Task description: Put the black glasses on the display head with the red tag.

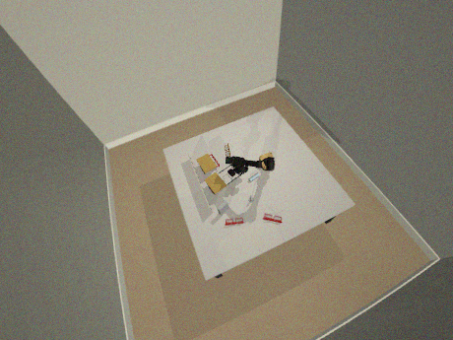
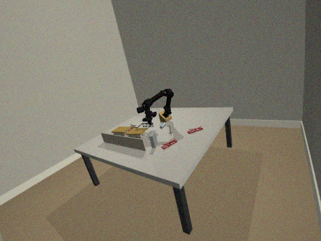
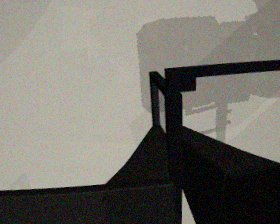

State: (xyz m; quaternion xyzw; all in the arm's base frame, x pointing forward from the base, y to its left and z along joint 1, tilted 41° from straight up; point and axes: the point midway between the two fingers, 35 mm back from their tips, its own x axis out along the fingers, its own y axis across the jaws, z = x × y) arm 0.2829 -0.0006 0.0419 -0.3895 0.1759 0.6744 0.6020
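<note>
Right now my gripper tip is 12 cm past the pale blue piece, 6 cm to the right of it and 5 cm above it. From my gripper tip the other things lie so: grey block: 22 cm ahead, 25 cm to the left, 1 cm below; then upright post: 2 cm behind, 24 cm to the left, 4 cm below; then long base: 35 cm ahead, 6 cm to the right, 1 cm below.
</note>
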